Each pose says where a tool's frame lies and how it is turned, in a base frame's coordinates. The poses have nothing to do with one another.
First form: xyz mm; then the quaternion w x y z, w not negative.
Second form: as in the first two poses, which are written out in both.
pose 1, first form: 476.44 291.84 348.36 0.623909 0.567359 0.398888 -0.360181
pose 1, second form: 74.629 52.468 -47.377 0.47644 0.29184 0.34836
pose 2, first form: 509.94 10.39 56.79 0.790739 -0.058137 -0.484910 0.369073
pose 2, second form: -7.169 -59.799 45.514 0.50994 0.01039 0.05679
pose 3, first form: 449.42 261.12 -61.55 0.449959 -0.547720 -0.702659 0.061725
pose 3, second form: -77.595 -99.545 8.745 0.44942 0.26112 -0.06155
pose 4, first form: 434.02 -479.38 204.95 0.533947 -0.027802 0.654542 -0.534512
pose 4, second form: -3.796 89.377 -72.987 0.43402 -0.47938 0.20495
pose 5, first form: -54.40 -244.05 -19.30 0.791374 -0.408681 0.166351 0.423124
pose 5, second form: -50.387 20.510 52.167 -0.05440 -0.24405 -0.01930
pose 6, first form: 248.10 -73.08 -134.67 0.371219 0.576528 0.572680 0.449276
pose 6, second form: 84.701 84.136 66.006 0.24810 -0.07308 -0.13467
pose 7, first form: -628.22 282.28 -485.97 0.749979 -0.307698 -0.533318 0.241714
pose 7, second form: -38.527 -66.778 30.265 -0.62822 0.28228 -0.48597
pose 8, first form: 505.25 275.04 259.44 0.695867 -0.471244 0.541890 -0.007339
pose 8, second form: -60.241 69.272 -0.938 0.50525 0.27504 0.25944
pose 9, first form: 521.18 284.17 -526.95 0.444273 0.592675 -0.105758 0.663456
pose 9, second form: 84.180 -15.021 94.233 0.52118 0.28417 -0.52695
